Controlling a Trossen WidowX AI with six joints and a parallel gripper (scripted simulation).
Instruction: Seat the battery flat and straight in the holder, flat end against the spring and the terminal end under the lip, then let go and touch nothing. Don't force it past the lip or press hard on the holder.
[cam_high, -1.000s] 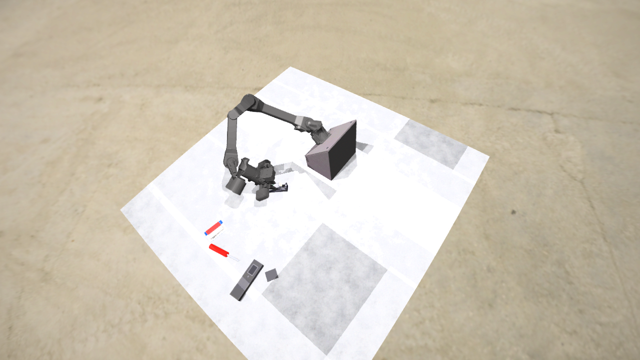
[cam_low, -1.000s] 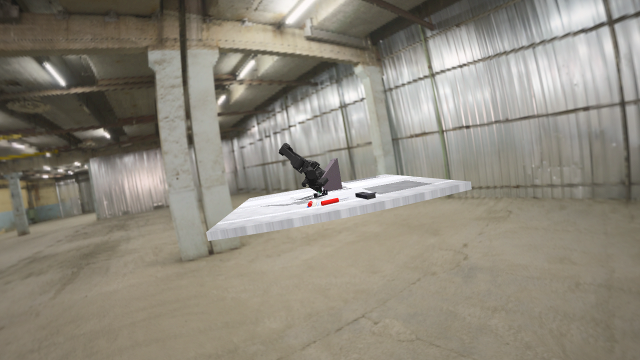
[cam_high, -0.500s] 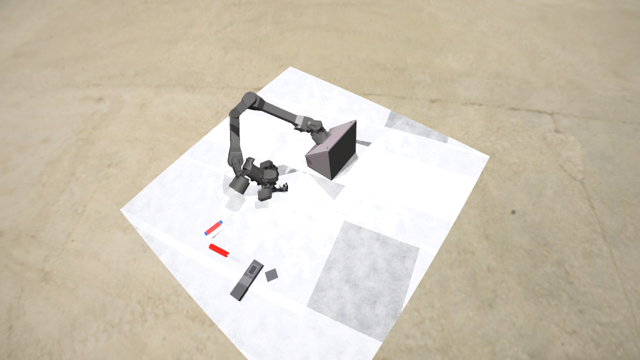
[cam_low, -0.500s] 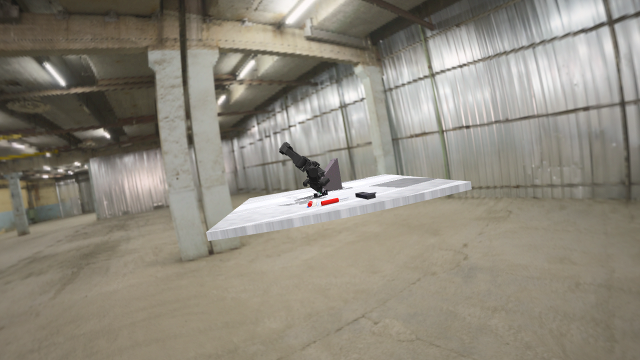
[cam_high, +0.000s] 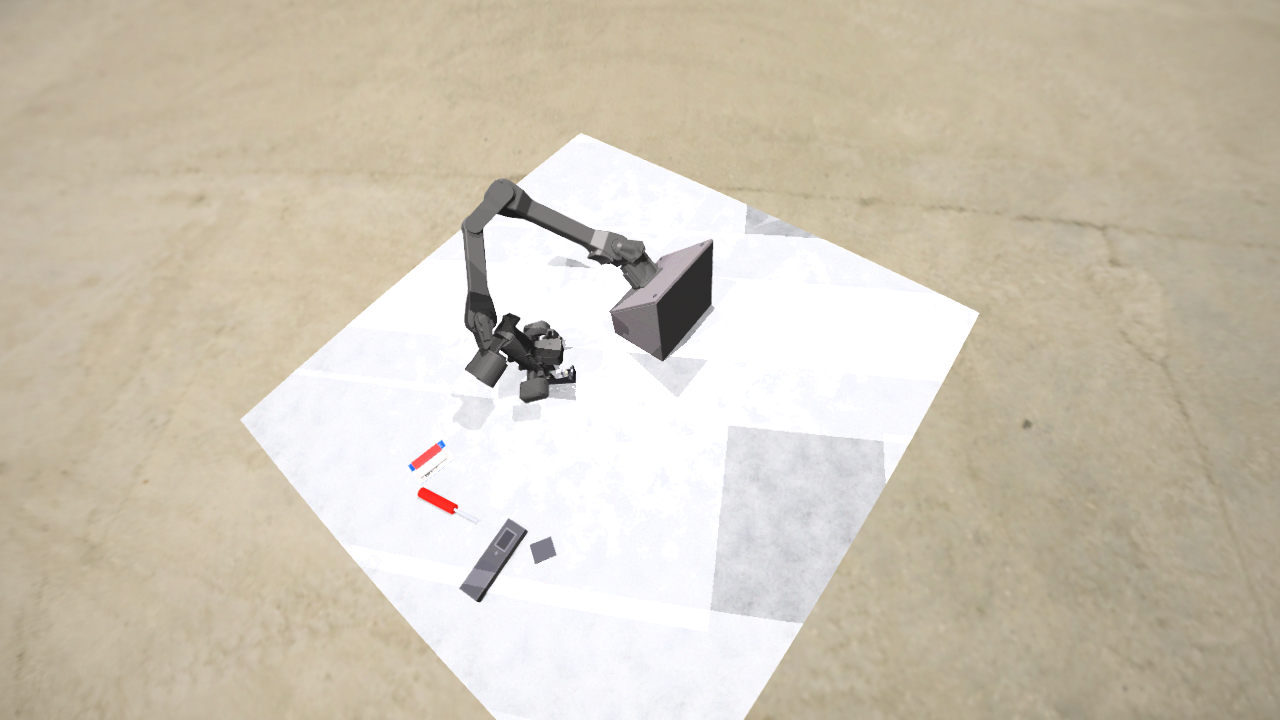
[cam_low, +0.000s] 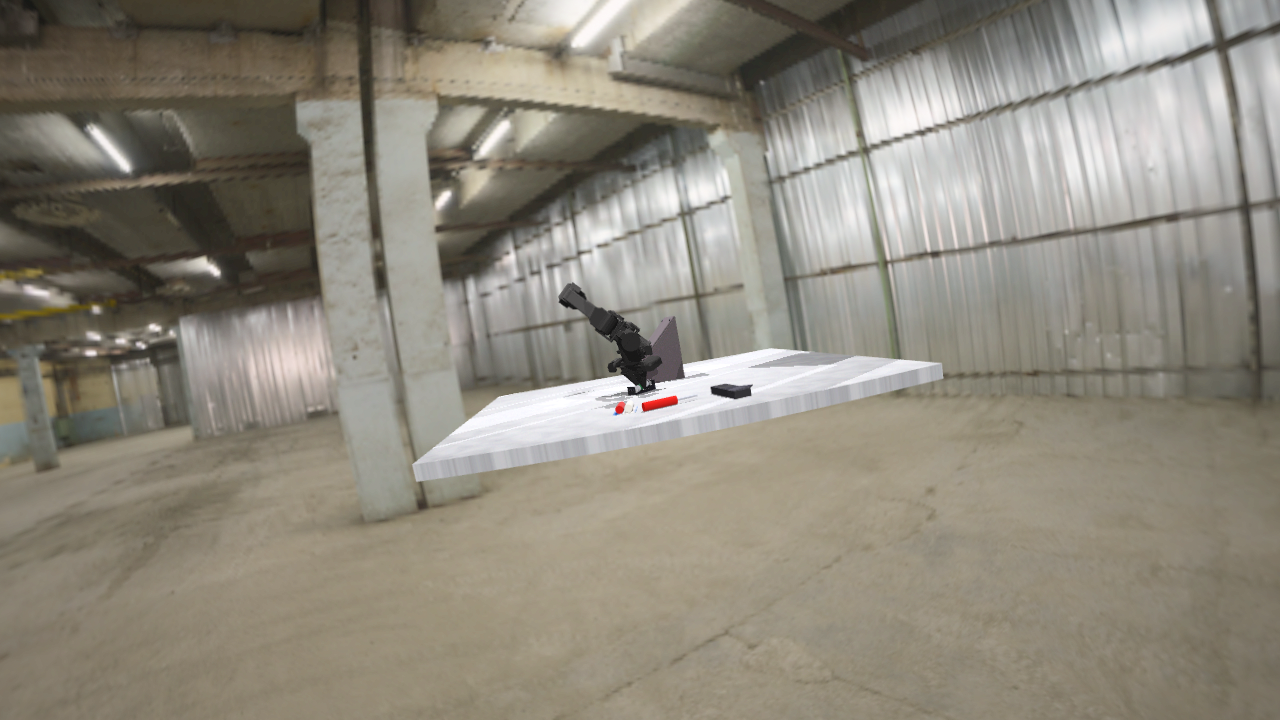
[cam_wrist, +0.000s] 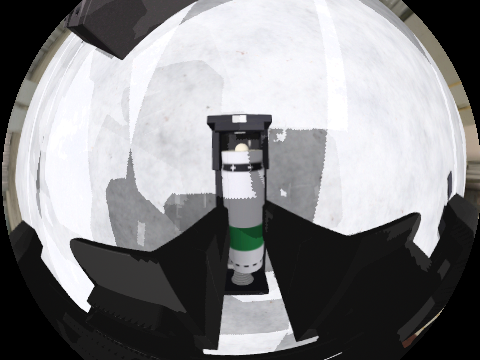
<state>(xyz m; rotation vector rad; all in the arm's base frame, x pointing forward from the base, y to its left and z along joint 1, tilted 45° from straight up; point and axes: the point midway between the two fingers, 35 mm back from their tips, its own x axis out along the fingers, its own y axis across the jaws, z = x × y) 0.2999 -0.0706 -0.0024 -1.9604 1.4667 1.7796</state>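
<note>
Right now the battery is 10 mm above my gripper tip. The rest, counted from my gripper tip: dark flat device: 360 mm ahead, 210 mm to the left; then red-handled screwdriver: 360 mm ahead, 60 mm to the left.
</note>
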